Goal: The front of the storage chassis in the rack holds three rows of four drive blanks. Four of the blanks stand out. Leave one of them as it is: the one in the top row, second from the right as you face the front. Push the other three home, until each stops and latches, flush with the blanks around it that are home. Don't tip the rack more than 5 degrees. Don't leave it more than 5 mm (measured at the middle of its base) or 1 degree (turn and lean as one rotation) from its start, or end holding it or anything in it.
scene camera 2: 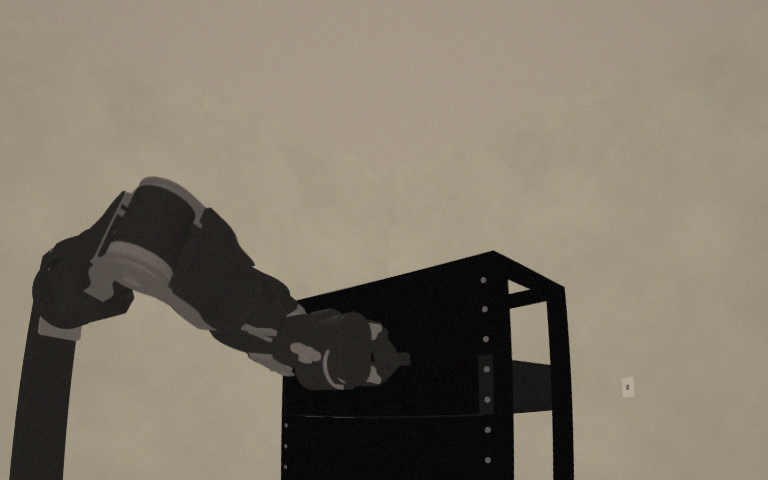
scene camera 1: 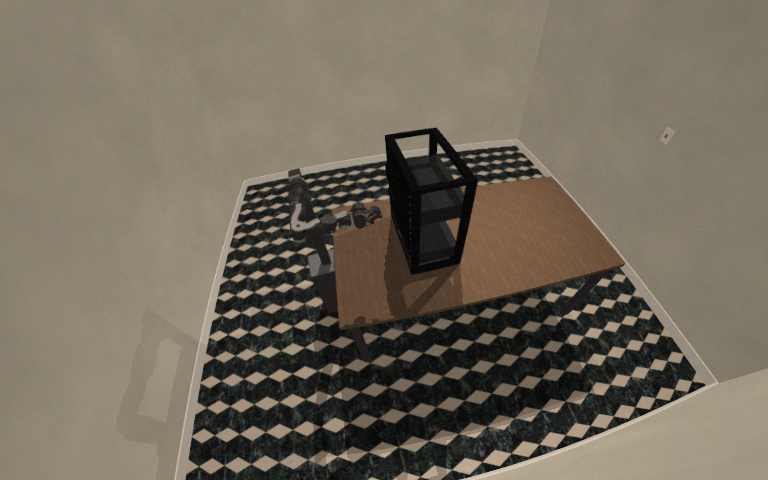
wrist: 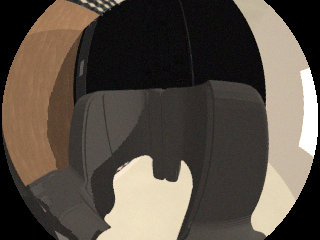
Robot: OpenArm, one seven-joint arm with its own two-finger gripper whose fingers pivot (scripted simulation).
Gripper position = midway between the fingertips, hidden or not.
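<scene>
A pedestal (scene camera 1: 325,284) is visible. So is my gripper (scene camera 2: 394,360), which the wrist view shows too (wrist: 170,136).
</scene>
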